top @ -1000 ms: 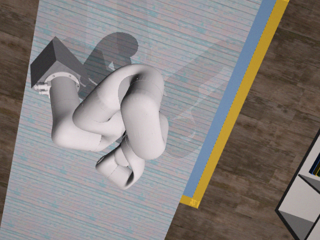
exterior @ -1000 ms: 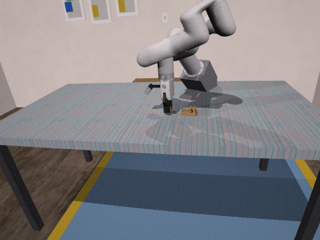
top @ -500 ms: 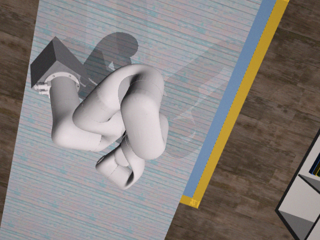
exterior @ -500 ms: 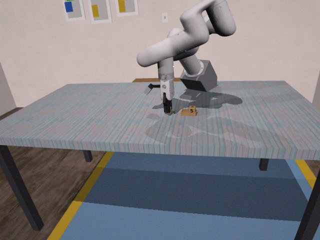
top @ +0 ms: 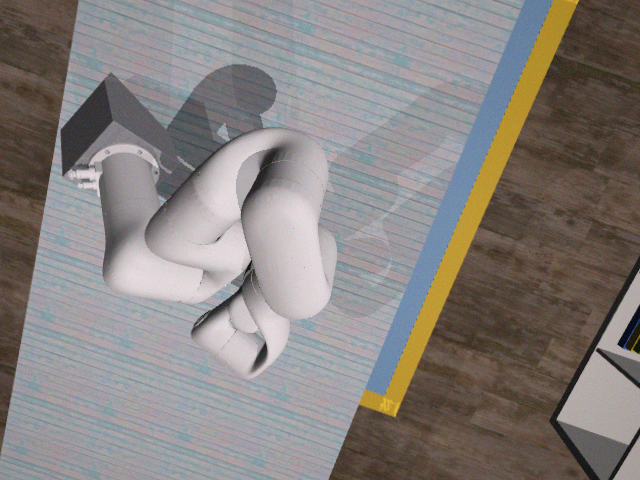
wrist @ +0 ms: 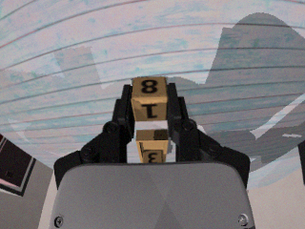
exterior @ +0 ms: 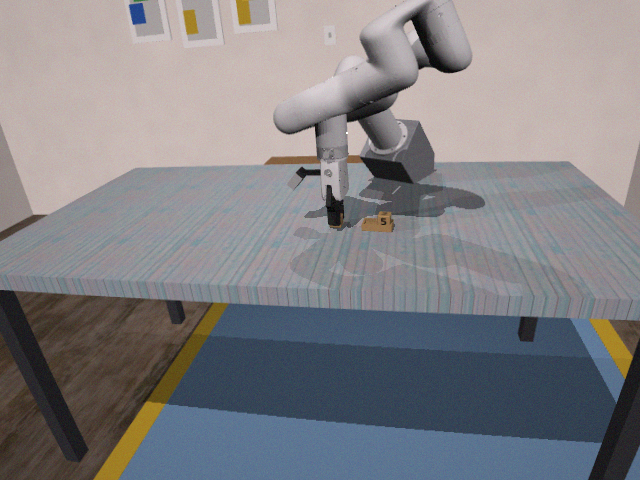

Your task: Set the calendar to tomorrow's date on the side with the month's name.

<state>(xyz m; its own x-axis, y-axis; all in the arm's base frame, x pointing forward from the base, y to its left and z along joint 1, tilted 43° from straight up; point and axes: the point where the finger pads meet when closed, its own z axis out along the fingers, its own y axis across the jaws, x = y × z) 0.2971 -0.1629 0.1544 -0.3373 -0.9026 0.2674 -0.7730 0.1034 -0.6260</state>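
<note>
Now: the wooden calendar tray 4 cm ahead of my hand, 10 cm to the left of it and 2 cm below it. From my hand the other things lie so: wooden digit cube 1 cm below.
</note>
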